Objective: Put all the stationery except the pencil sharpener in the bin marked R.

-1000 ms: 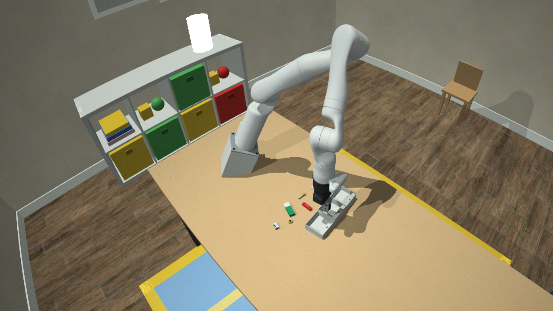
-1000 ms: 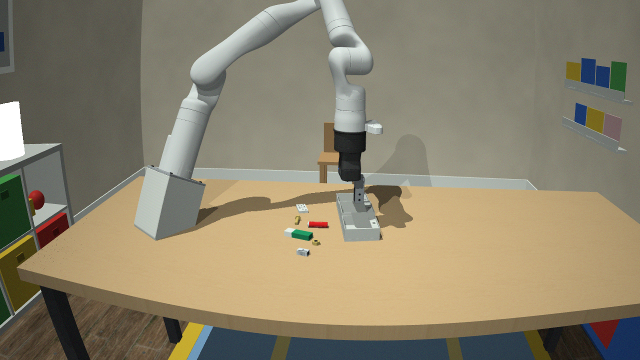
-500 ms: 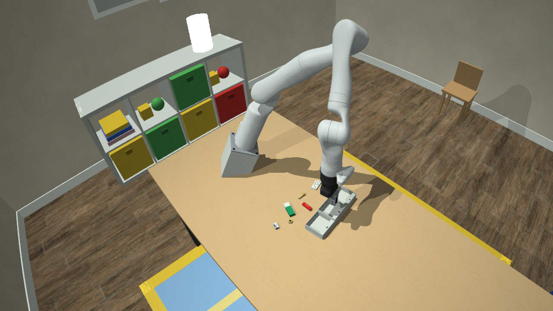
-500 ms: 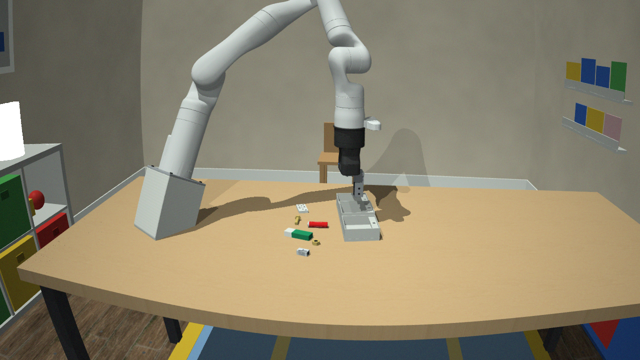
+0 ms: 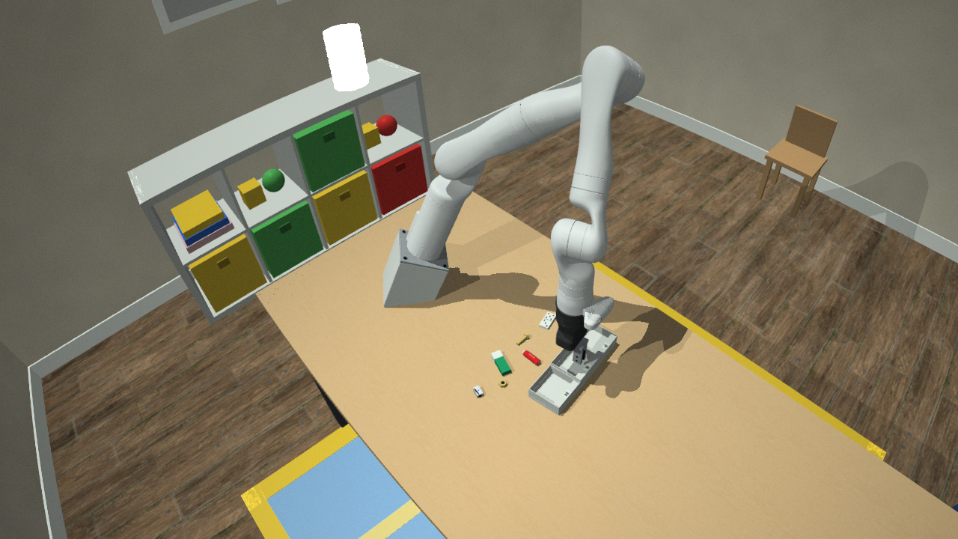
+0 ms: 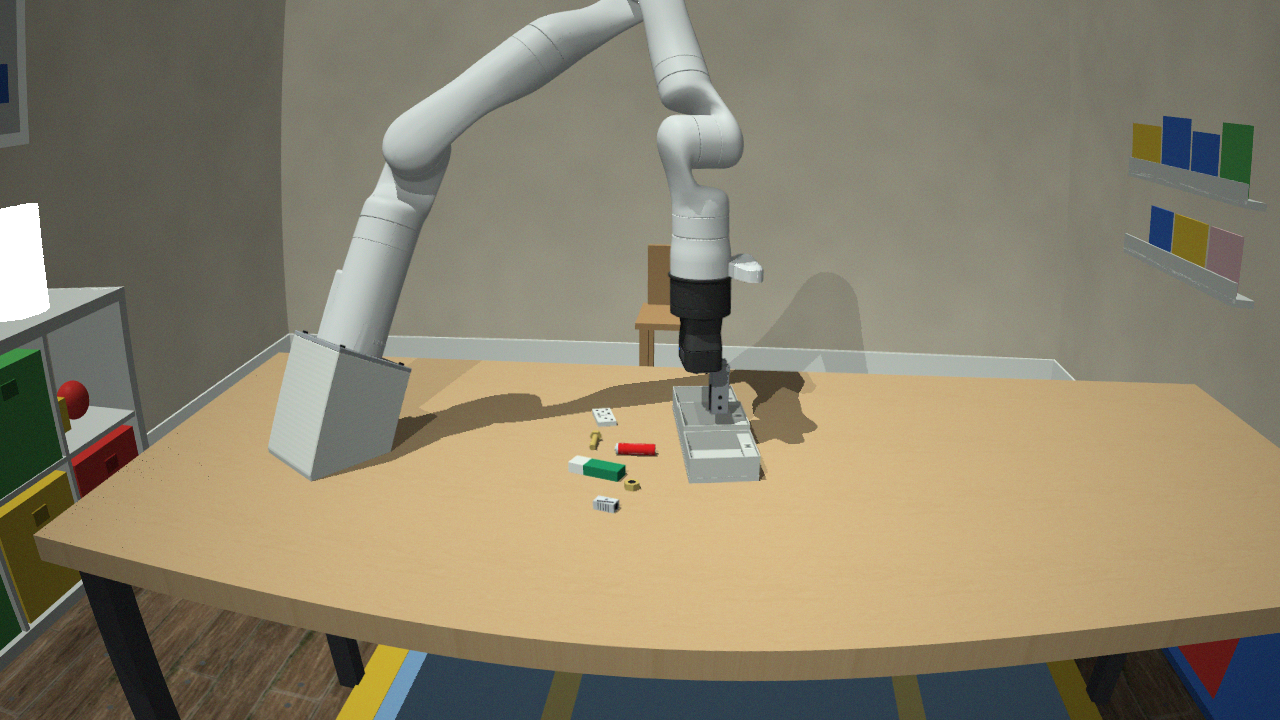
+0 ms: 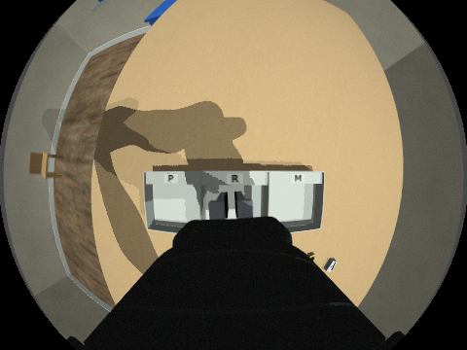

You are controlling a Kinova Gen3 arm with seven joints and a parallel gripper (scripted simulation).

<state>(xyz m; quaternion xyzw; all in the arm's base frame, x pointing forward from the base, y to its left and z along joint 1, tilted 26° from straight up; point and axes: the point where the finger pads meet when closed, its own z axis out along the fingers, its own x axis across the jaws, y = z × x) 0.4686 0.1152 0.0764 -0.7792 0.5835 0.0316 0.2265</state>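
Right now my hand is 40 mm above the tray, 10 mm to the left of it and 10 mm past it. Round my hand: brass bolt (150 mm behind, 50 mm to the right, 50 mm below); red cylinder (90 mm behind, 70 mm to the right, 50 mm below); white domino (160 mm behind, 50 mm below, 40 mm to the left).
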